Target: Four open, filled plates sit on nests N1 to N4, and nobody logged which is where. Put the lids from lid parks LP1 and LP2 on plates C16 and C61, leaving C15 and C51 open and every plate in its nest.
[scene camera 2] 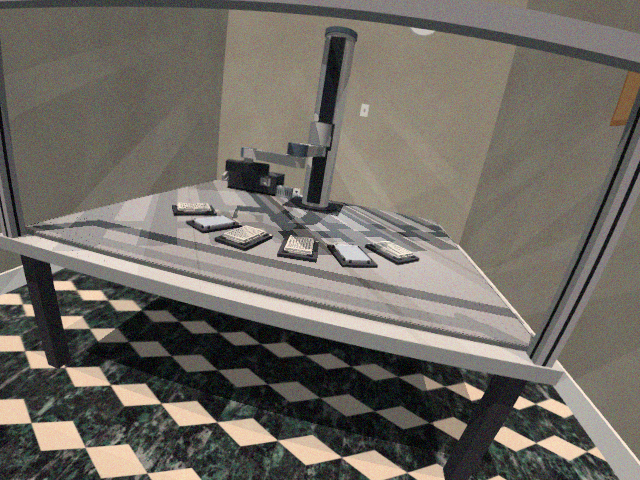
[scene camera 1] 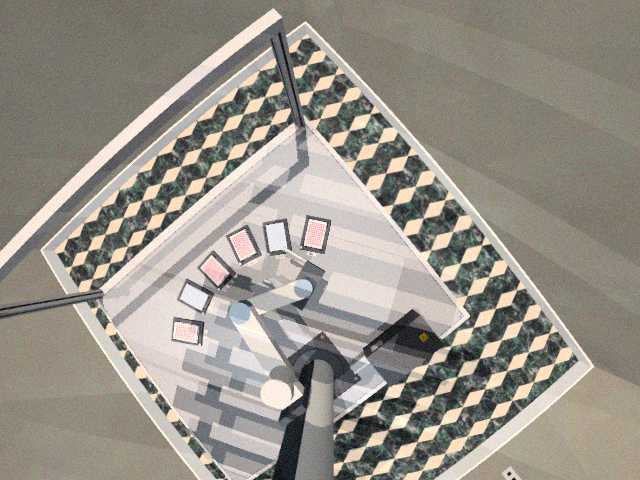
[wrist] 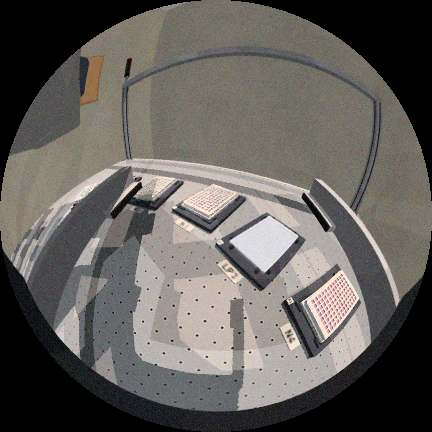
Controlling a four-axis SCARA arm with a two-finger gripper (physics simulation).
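Where they show: gripper, fingertip midpoint: (scene camera 2: 245, 180) (scene camera 1: 272, 264) (wrist: 223, 175); arm's base, origin of the base link: (scene camera 2: 314, 207) (scene camera 1: 318, 372).
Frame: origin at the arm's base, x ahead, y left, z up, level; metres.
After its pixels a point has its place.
My gripper (scene camera 1: 277, 266) {x 0.533, y -0.197, z 0.178 m} (wrist: 223, 175) {x 0.533, y -0.197, z 0.178 m} is open and empty, raised above the table on the inner side of the nest arc. A pale blue-white lid (scene camera 1: 277, 236) {x 0.639, y -0.266, z 0.030 m} (scene camera 2: 213, 222) {x 0.661, y -0.254, z 0.031 m} (wrist: 267, 243) {x 0.625, y -0.262, z 0.031 m} lies on park LP1, and another lid (scene camera 1: 195, 296) {x 0.667, y 0.242, z 0.031 m} (scene camera 2: 353, 254) {x 0.689, y 0.258, z 0.031 m} on LP2. Open filled plates sit in their nests: the N4 plate (scene camera 1: 315, 234) {x 0.531, y -0.414, z 0.035 m} (scene camera 2: 193, 207) {x 0.558, y -0.401, z 0.039 m} (wrist: 334, 305) {x 0.523, y -0.409, z 0.037 m}, N3 plate (scene camera 1: 242, 244) {x 0.715, y -0.109, z 0.037 m} (scene camera 2: 245, 235) {x 0.741, y -0.095, z 0.038 m} (wrist: 212, 201) {x 0.700, y -0.118, z 0.035 m}, N2 plate (scene camera 1: 216, 270) {x 0.698, y 0.071, z 0.040 m} (scene camera 2: 298, 245) {x 0.732, y 0.081, z 0.039 m} (wrist: 159, 188) {x 0.696, y 0.051, z 0.036 m} and N1 plate (scene camera 1: 187, 331) {x 0.557, y 0.381, z 0.040 m} (scene camera 2: 393, 250) {x 0.586, y 0.396, z 0.037 m}. Plate codes are unreadable. The fingers are indistinct in scene camera 2.
The arm's column (scene camera 1: 321, 408) {x 0.031, y -0.068, z 0.397 m} (scene camera 2: 336, 118) {x 0.056, y 0.050, z 0.483 m} stands behind the arc. A dark control box (scene camera 1: 408, 343) {x -0.100, y -0.432, z 0.127 m} (scene camera 2: 272, 182) {x -0.035, y -0.271, z 0.091 m} stands beside it. A frame rail (scene camera 1: 139, 118) {x 1.037, y -0.243, z 0.620 m} (scene camera 2: 465, 31) {x 1.022, y 0.362, z 0.580 m} (wrist: 245, 51) {x 1.007, y -0.095, z 0.583 m} runs above the table's outer edge, with upright posts (scene camera 1: 286, 77) {x 1.004, y -0.691, z 0.393 m} (wrist: 126, 120) {x 1.024, y 0.685, z 0.301 m} at its ends.
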